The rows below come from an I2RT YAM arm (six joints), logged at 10 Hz.
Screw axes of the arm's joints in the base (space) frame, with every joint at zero. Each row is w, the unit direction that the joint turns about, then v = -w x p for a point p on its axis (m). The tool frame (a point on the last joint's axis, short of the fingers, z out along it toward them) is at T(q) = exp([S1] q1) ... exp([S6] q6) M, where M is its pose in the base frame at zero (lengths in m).
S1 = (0, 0, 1, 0, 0, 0)
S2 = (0, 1, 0, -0.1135, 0, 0.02)
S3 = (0, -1, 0, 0.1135, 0, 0.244)
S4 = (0, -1, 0, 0.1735, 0, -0.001)
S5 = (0, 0, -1, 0, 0.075, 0)
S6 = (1, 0, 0, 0, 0.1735, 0)
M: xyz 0.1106 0 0.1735 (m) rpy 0 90 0 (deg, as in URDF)
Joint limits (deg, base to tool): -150..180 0..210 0..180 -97..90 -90..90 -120..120
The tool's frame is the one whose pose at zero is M.
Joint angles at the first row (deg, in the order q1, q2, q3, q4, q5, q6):
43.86 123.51 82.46 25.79 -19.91 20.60
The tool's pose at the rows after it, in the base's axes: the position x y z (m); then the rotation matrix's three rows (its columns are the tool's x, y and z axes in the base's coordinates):
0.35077, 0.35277, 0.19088; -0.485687, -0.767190, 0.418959; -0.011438, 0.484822, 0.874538; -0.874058, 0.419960, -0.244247
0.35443, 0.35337, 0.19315; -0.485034, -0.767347, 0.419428; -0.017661, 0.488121, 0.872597; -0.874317, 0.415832, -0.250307
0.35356, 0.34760, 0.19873; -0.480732, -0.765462, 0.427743; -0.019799, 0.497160, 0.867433; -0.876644, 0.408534, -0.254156
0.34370, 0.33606, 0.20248; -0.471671, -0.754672, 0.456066; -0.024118, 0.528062, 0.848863; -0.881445, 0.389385, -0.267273
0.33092, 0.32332, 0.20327; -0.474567, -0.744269, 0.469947; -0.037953, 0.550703, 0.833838; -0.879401, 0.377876, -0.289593
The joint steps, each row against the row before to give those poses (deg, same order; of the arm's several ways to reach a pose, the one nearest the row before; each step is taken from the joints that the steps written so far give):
-0.10 0.63 1.25 -0.43 -0.08 -0.19
-0.25 0.35 1.33 -1.38 -0.13 -0.41
-0.40 -1.48 -0.92 -0.78 0.19 -0.48
-0.07 -3.45 -4.26 0.18 1.93 -0.86
0.02 -3.72 -4.94 -0.06 1.24 -0.63

